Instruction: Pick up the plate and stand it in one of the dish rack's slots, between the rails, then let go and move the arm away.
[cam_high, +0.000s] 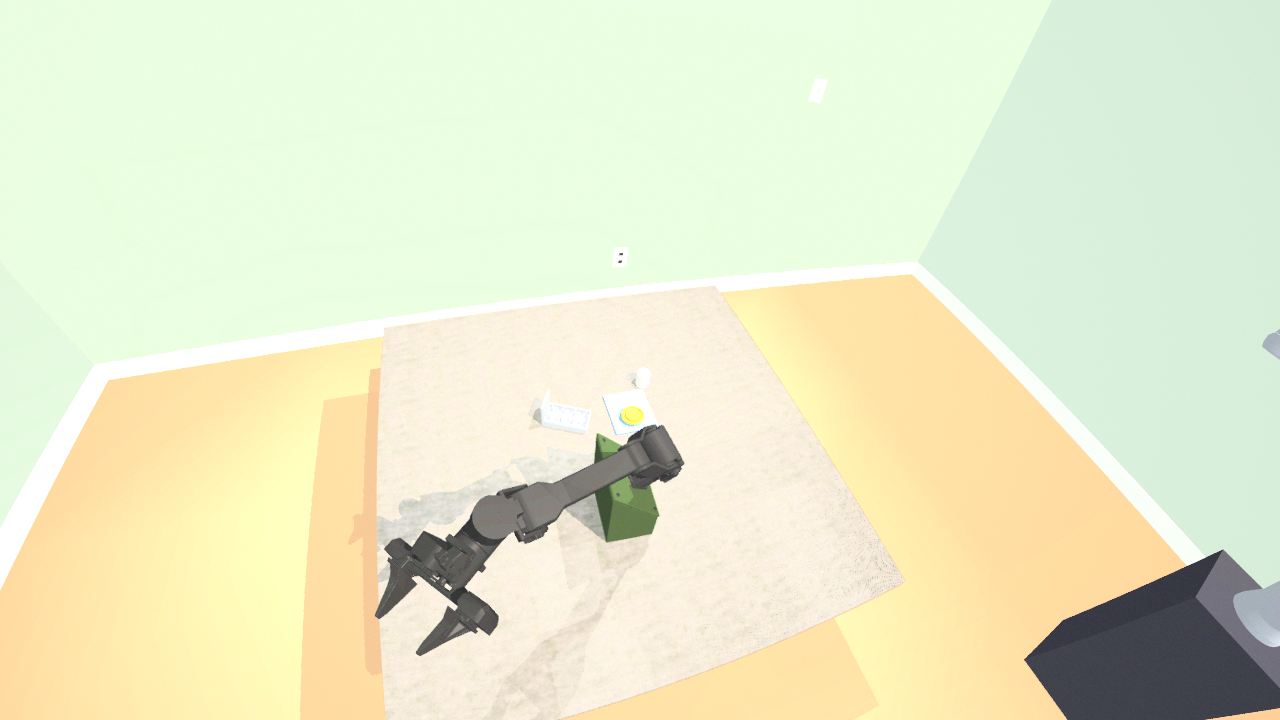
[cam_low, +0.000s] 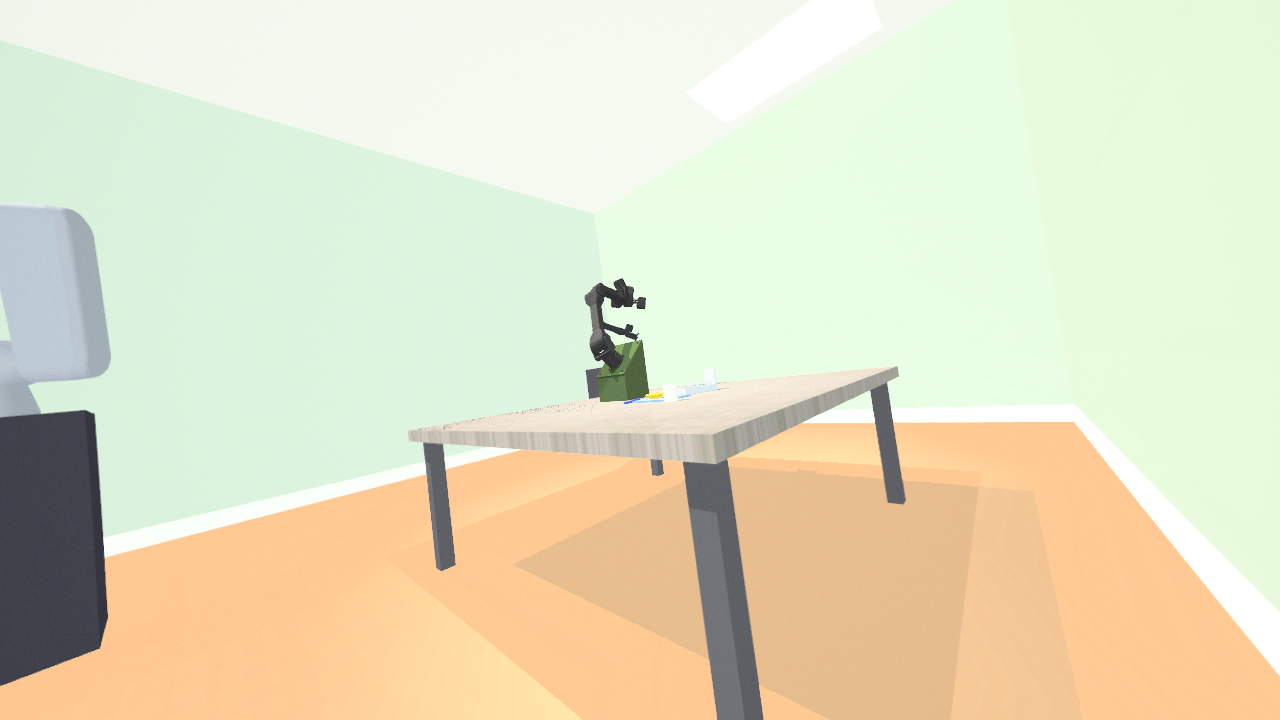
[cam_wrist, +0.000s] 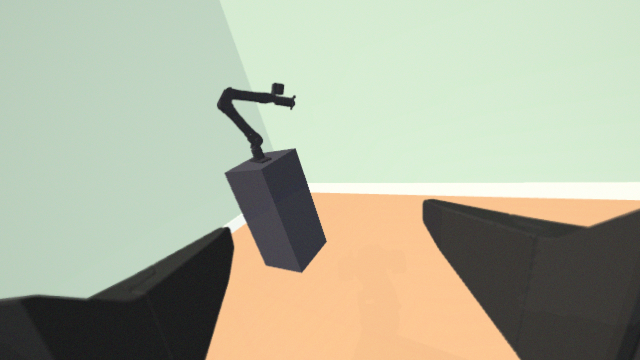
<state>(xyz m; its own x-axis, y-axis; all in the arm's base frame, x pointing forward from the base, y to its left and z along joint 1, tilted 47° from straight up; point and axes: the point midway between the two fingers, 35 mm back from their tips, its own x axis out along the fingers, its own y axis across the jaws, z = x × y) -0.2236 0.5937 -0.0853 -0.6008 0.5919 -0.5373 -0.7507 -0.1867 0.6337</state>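
Now: the yellow plate 62 cm to the right of my gripper tip, 56 cm ahead of it and 47 cm below it. From my gripper tip the other things lie so: dish rack: 62 cm ahead, 46 cm below, 43 cm to the right; then blue spoon: 64 cm to the right, 48 cm below, 48 cm ahead; then light blue mat: 62 cm to the right, 59 cm ahead, 48 cm below.
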